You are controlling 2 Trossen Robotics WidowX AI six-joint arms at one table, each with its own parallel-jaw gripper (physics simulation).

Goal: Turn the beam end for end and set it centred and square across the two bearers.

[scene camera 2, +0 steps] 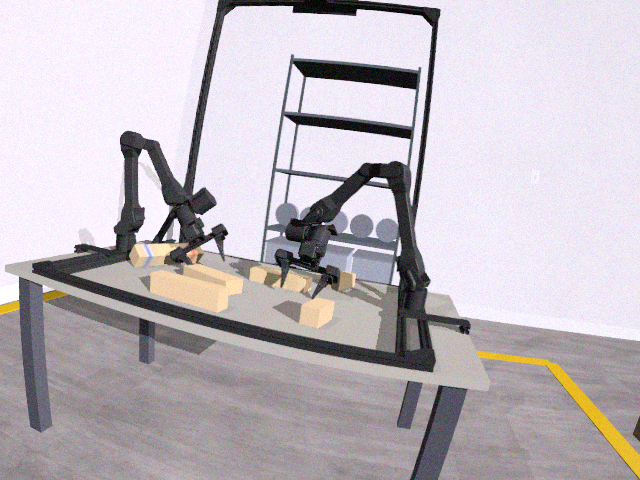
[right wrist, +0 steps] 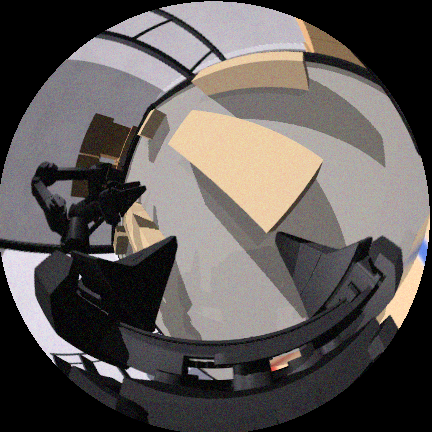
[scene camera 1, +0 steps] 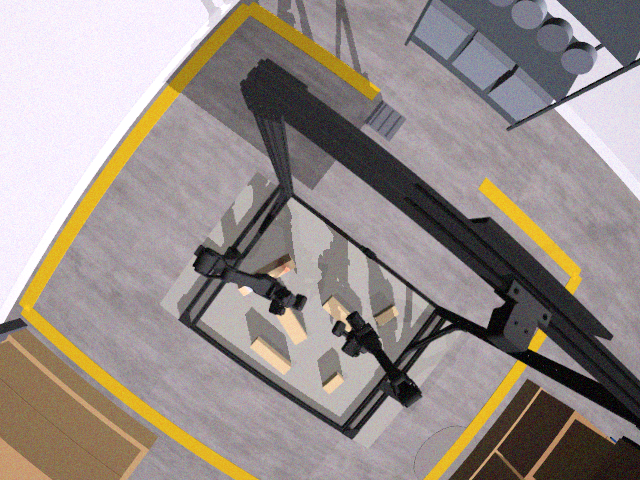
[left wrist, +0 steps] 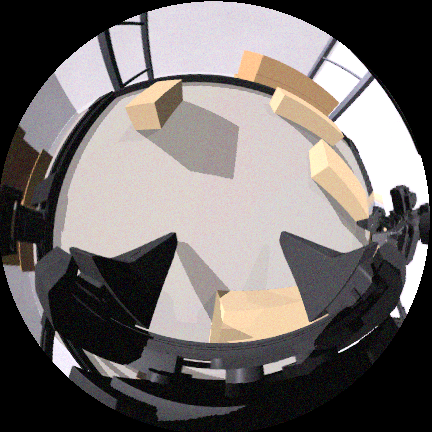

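Pixels of known places: left gripper, fingertip midpoint: [scene camera 2: 296,293] [right wrist: 142,184] [scene camera 1: 341,338] [left wrist: 229,237]; right gripper, fingertip midpoint: [scene camera 2: 211,268] [right wrist: 227,239] [left wrist: 362,228]; left arm's base at its link origin: [scene camera 2: 412,309] [right wrist: 120,175] [left wrist: 40,227]; right arm's base at its link origin: [scene camera 2: 125,251] [scene camera 1: 233,257].
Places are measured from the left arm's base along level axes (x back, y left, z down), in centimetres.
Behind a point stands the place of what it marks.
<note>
The beam [scene camera 1: 282,270] {x -71.4, y -8.7, z -3.2 cm} [scene camera 2: 161,254] {x -74.9, y 2.5, z -2.3 cm} [right wrist: 407,292] is pale wood with a blue band near one end and a red mark near the other, partly hidden by the right arm. Two long plain blocks, one [scene camera 1: 293,329] {x -52.1, y 9.3, z -1.9 cm} [scene camera 2: 217,279] {x -50.3, y 13.3, z -1.5 cm} [left wrist: 337,175] {x -47.2, y 7.9, z -1.7 cm} [right wrist: 245,162] {x -58.1, y 6.4, z -1.9 cm} near the right gripper and one [scene camera 1: 270,354] {x -53.5, y 24.1, z -3.1 cm} [scene camera 2: 188,291] {x -51.2, y 27.7, z -1.1 cm} [left wrist: 307,116] {x -49.8, y 23.1, z -1.0 cm} [right wrist: 255,74] {x -55.0, y 22.7, z -0.7 cm} farther out, lie beside each other. I cannot tell which blocks are the bearers. My right gripper [scene camera 2: 202,258] [right wrist: 227,239] {x -58.3, y 0.3, z -0.9 cm} is open and empty, above the table close to the nearer long block. My left gripper [scene camera 2: 298,292] {x -31.8, y 0.8, z 1.0 cm} [left wrist: 229,237] {x -31.8, y 0.8, z 1.0 cm} is open and empty above the table.
A short block [scene camera 1: 332,382] {x -23.4, y 18.8, z -2.5 cm} [scene camera 2: 316,313] {x -21.8, y 24.0, z -1.4 cm} [left wrist: 152,107] {x -23.4, y 14.5, z -1.7 cm} stands apart near the front. Another block [scene camera 1: 386,315] {x -22.9, y -19.9, z -2.5 cm} [scene camera 2: 346,280] {x -20.7, y -18.3, z -0.9 cm} lies behind the left gripper, and a further block [scene camera 1: 336,306] {x -43.3, y -10.0, z -1.9 cm} [left wrist: 260,312] {x -33.3, y -4.5, z -1.9 cm} lies close to it. Black frame rails [scene camera 2: 232,324] {x -35.6, y 37.9, z 0.1 cm} edge the table.
</note>
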